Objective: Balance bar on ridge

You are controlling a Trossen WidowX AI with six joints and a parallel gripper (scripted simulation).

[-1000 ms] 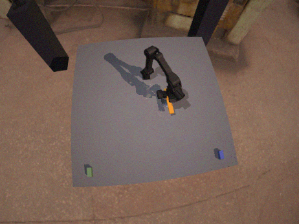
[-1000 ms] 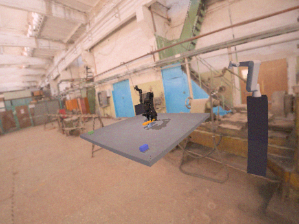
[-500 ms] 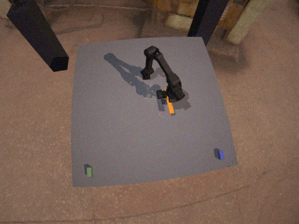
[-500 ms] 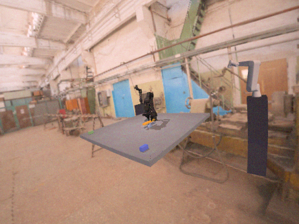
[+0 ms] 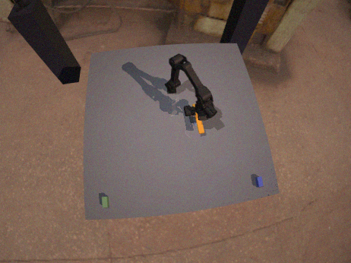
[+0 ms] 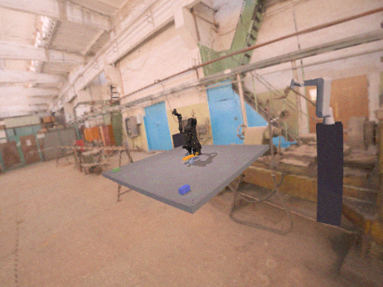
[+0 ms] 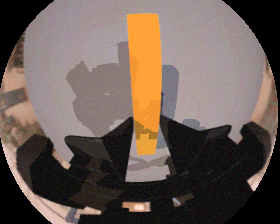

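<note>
The bar lies 3 cm ahead of my gripper tip. From my gripper tip the other things lie so: green block 64 cm to the right, 50 cm ahead, 5 cm below; blue block 50 cm ahead, 36 cm to the left, 5 cm below.
</note>
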